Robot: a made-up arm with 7 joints. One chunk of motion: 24 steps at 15 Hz.
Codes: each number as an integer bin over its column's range. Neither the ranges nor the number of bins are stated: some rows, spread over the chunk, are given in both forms.
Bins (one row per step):
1: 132 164 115 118 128 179
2: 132 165 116 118 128 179
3: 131 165 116 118 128 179
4: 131 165 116 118 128 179
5: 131 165 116 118 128 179
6: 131 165 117 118 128 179
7: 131 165 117 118 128 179
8: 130 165 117 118 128 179
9: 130 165 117 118 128 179
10: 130 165 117 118 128 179
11: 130 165 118 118 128 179
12: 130 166 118 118 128 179
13: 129 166 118 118 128 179
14: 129 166 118 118 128 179
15: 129 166 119 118 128 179
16: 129 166 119 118 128 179
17: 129 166 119 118 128 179
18: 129 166 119 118 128 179
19: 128 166 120 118 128 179
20: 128 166 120 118 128 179
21: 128 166 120 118 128 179
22: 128 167 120 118 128 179
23: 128 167 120 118 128 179
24: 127 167 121 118 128 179
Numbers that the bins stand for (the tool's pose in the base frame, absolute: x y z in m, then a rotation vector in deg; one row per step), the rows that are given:
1: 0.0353 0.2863 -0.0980 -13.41 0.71 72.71
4: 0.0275 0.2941 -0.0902 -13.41 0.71 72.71
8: 0.0196 0.2941 -0.0824 -13.41 0.71 72.71
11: 0.0196 0.2941 -0.0745 -13.41 0.71 72.71
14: 0.0118 0.3020 -0.0745 -13.41 0.71 72.71
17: 0.0118 0.3020 -0.0667 -13.41 0.71 72.71
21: 0.0039 0.3020 -0.0588 -13.41 0.71 72.71
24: -0.0039 0.3098 -0.0510 -13.41 0.71 72.71
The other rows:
2: 0.0353 0.2941 -0.0902 -13.41 0.71 72.71
3: 0.0275 0.2941 -0.0902 -13.41 0.71 72.71
5: 0.0275 0.2941 -0.0902 -13.41 0.71 72.71
6: 0.0275 0.2941 -0.0824 -13.41 0.71 72.71
7: 0.0275 0.2941 -0.0824 -13.41 0.71 72.71
9: 0.0196 0.2941 -0.0824 -13.41 0.71 72.71
10: 0.0196 0.2941 -0.0824 -13.41 0.71 72.71
12: 0.0196 0.3020 -0.0745 -13.41 0.71 72.71
13: 0.0118 0.3020 -0.0745 -13.41 0.71 72.71
15: 0.0118 0.3020 -0.0667 -13.41 0.71 72.71
16: 0.0118 0.3020 -0.0667 -13.41 0.71 72.71
18: 0.0118 0.3020 -0.0667 -13.41 0.71 72.71
19: 0.0039 0.3020 -0.0588 -13.41 0.71 72.71
20: 0.0039 0.3020 -0.0588 -13.41 0.71 72.71
22: 0.0039 0.3098 -0.0588 -13.41 0.71 72.71
23: 0.0039 0.3098 -0.0588 -13.41 0.71 72.71

